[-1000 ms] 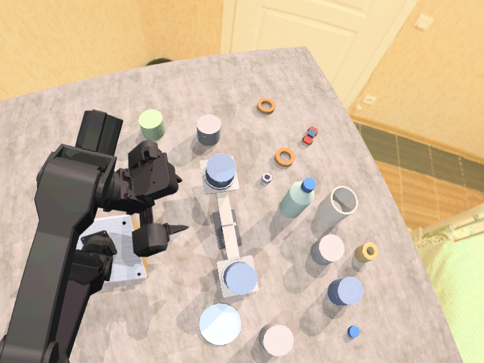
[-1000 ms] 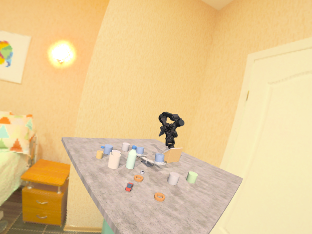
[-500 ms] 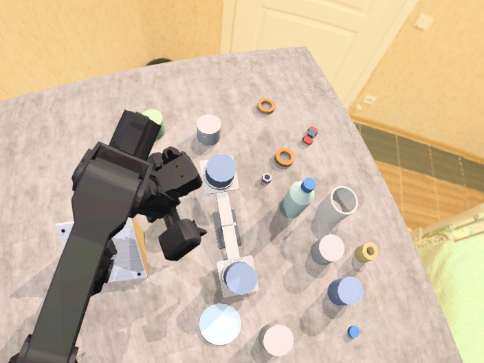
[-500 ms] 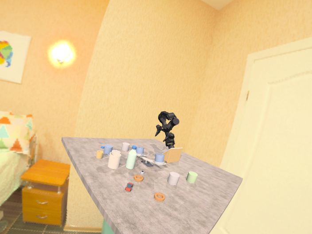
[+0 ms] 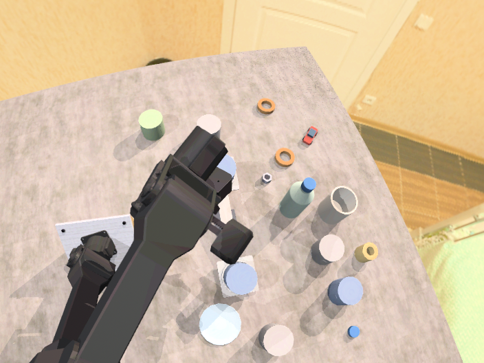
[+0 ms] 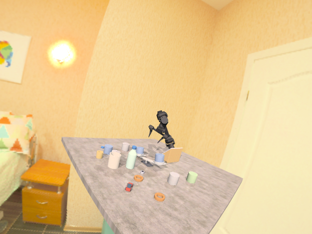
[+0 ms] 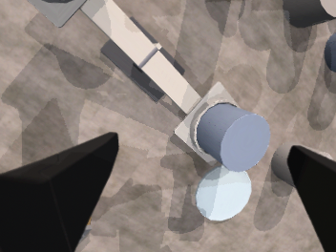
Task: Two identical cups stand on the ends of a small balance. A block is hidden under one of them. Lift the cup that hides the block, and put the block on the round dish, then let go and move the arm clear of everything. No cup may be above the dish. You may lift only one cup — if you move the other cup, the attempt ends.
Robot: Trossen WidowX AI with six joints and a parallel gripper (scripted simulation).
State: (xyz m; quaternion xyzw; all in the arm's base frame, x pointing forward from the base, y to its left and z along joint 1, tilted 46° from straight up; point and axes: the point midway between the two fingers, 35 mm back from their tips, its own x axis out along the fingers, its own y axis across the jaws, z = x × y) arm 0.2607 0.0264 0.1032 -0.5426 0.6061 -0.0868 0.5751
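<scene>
The pale teal block is 15 cm below my gripper tip, 9 cm to the right of it and 3 cm ahead of it. From my gripper tip the other things lie so: nut (20 cm ahead, 19 cm below, 15 cm to the left); then balance beam (16 cm below, 5 cm ahead, 4 cm to the left); then round pale blue dish (19 cm to the right, 19 cm below, 4 cm behind).
</scene>
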